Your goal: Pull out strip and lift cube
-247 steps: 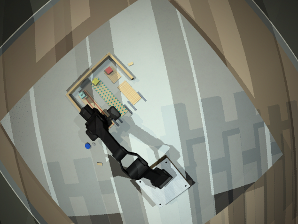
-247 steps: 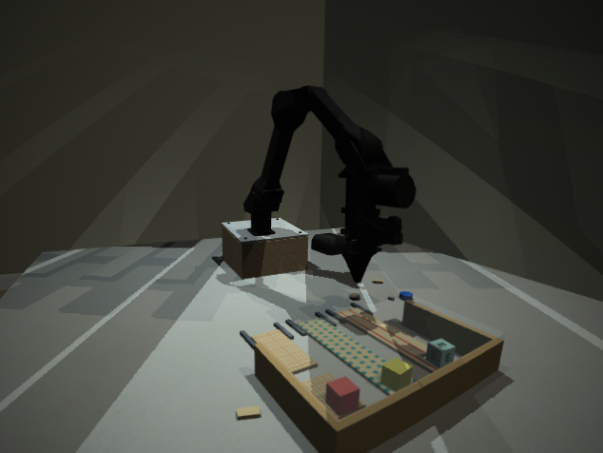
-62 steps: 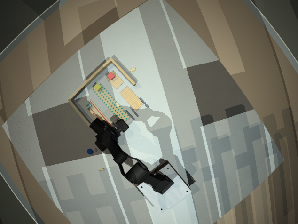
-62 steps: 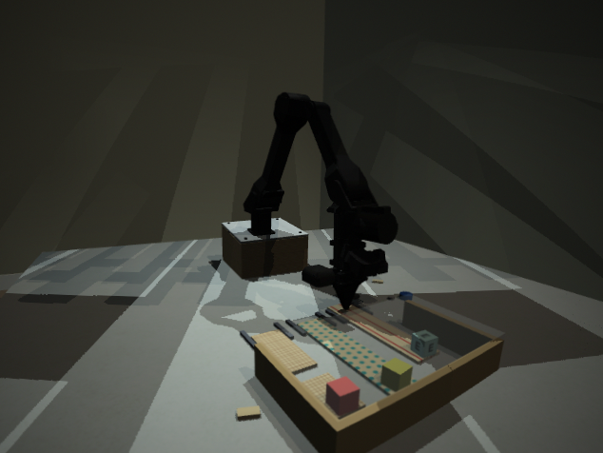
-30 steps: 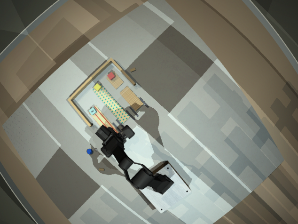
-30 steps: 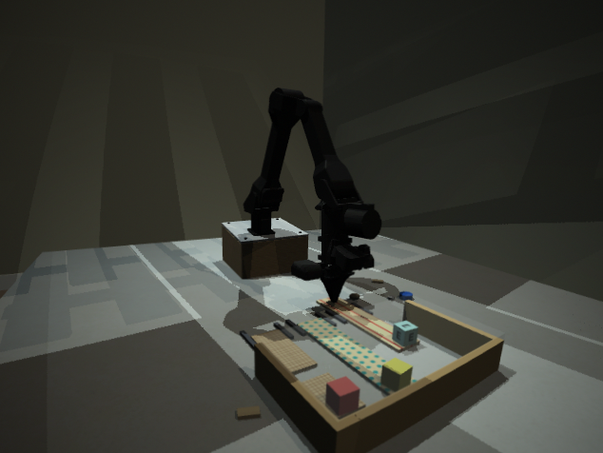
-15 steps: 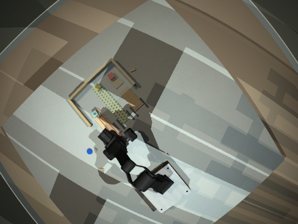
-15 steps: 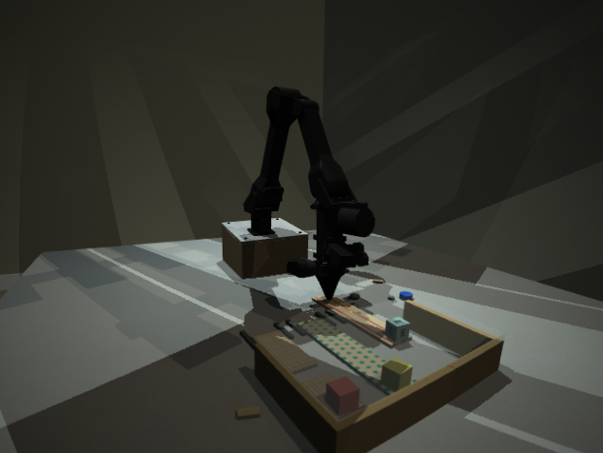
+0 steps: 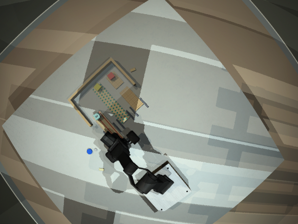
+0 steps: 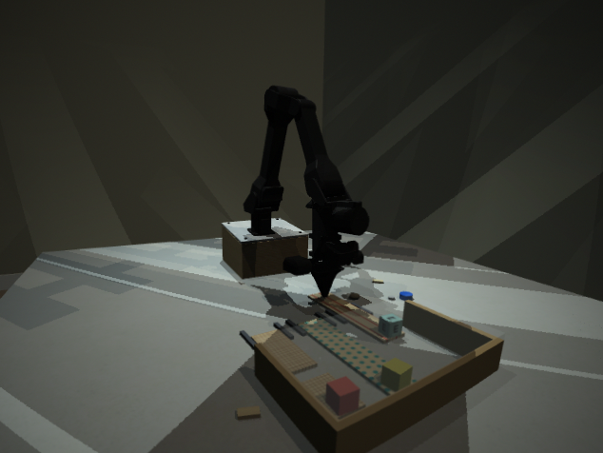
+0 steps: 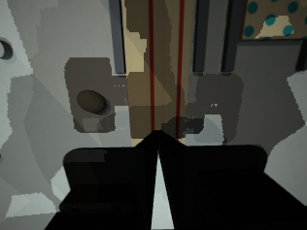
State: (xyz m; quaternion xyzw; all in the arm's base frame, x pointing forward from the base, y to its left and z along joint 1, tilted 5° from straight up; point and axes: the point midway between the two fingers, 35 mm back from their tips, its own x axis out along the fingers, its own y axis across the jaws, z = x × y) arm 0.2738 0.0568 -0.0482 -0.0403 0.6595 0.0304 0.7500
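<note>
Right now the labelled cube is 20 cm ahead of my gripper tip, 2 cm to the left of it and 2 cm above it. Also, from my gripper tip: blue disc: 8 cm ahead, 18 cm to the left; then beige pebble: 3 cm ahead, 6 cm to the left.
</note>
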